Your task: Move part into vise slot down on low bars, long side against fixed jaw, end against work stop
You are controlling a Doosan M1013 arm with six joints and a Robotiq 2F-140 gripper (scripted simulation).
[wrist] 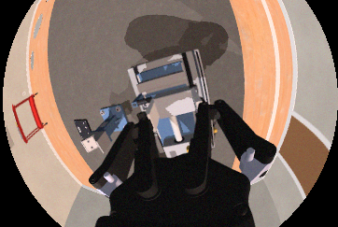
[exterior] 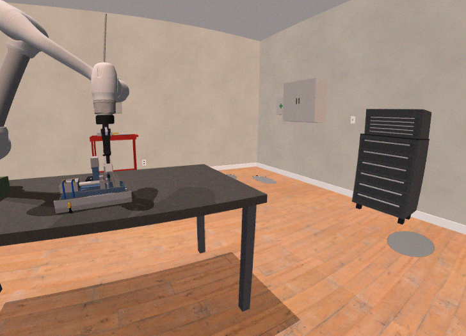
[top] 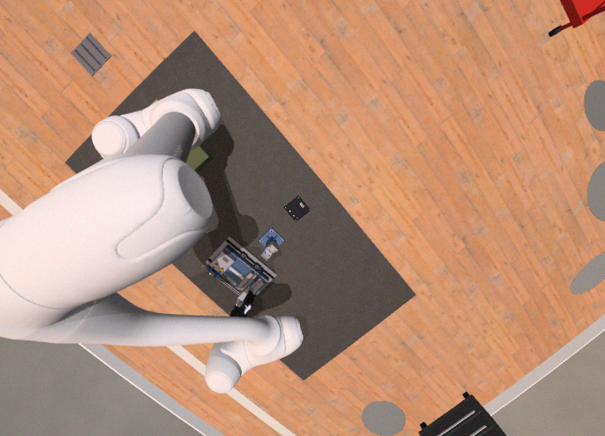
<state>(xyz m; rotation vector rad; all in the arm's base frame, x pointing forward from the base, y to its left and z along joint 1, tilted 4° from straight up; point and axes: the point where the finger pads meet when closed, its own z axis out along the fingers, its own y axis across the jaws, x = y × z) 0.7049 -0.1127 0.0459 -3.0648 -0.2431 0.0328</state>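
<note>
Now: hand 3 cm above the part. From my hand the other things lie so: black infeed plate 40 cm to the left, 16 cm below, 13 cm behind.
</note>
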